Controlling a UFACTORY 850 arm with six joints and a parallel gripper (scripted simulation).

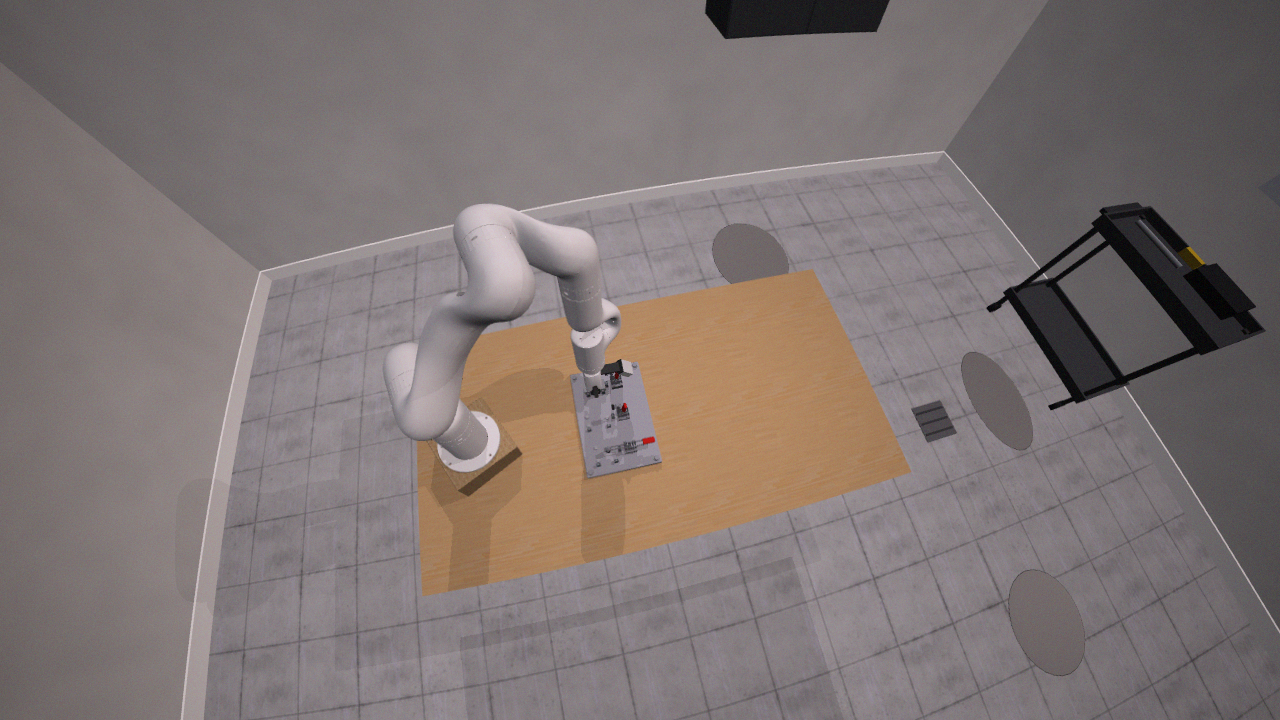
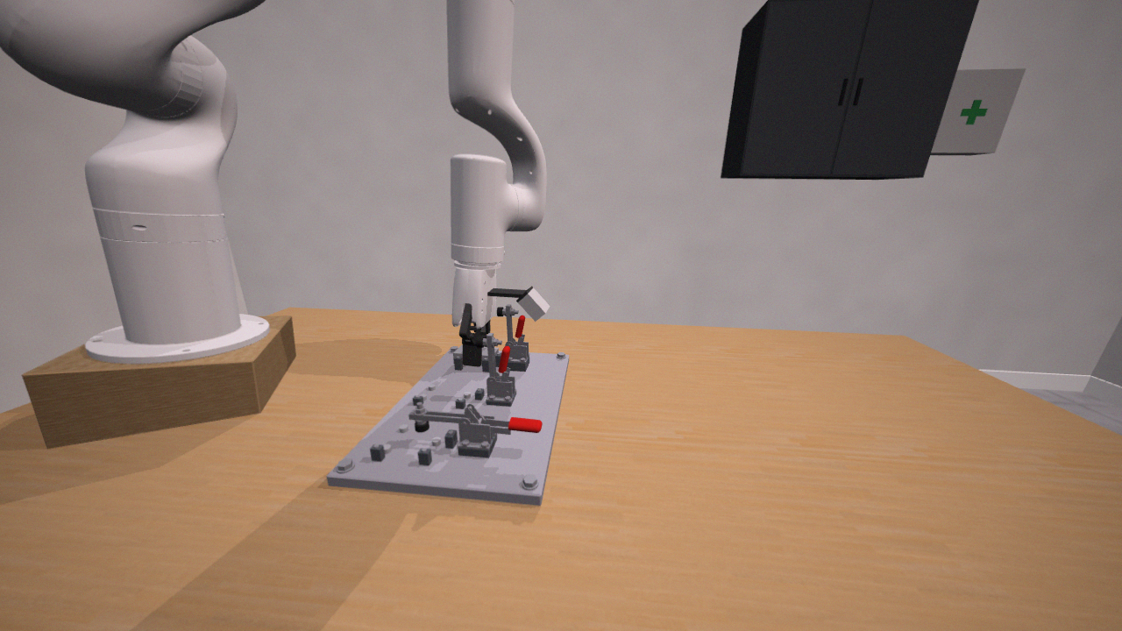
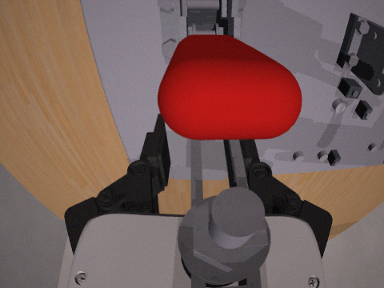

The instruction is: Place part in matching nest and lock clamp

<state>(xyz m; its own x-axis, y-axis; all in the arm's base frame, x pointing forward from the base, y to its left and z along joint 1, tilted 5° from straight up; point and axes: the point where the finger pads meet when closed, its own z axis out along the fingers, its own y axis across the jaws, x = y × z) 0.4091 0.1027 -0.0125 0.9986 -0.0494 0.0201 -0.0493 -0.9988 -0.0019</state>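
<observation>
Right now the grey block part is 1 cm below my hand. The rest, counted from my hand: grey fixture plate 11 cm to the right, 4 cm below, 4 cm ahead; then clamp 22 cm to the right, 6 cm ahead, 1 cm above.
</observation>
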